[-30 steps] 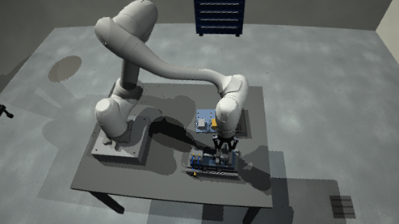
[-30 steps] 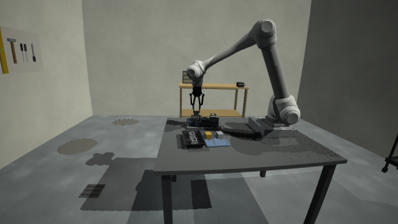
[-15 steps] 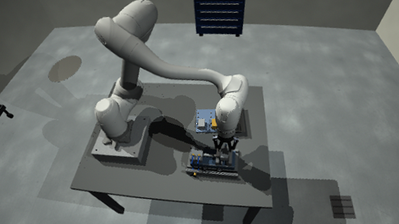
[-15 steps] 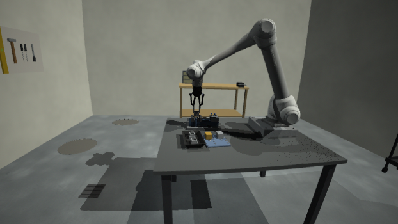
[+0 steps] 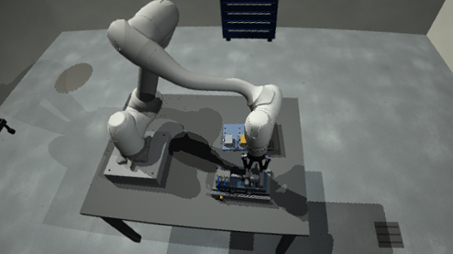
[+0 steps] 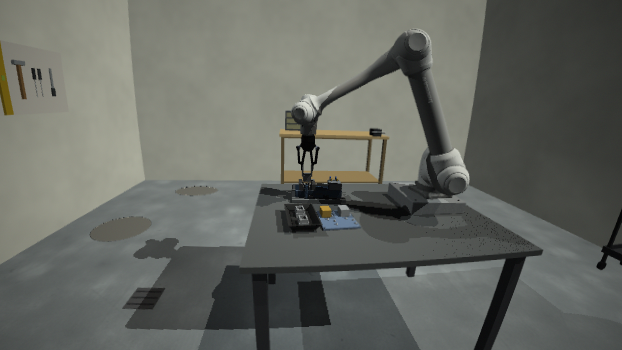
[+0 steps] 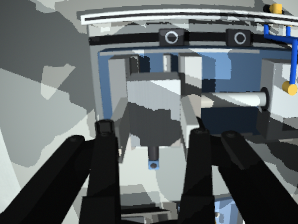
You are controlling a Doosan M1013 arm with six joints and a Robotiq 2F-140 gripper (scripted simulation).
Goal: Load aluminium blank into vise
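The aluminium blank lies 4 cm below my hand. The rest, counted from my hand: brass blank (28 cm to the left, 13 cm below, 3 cm behind); vise (12 cm below, 6 cm behind, 2 cm to the left); piston rod (8 cm below, 8 cm behind, 2 cm to the left).
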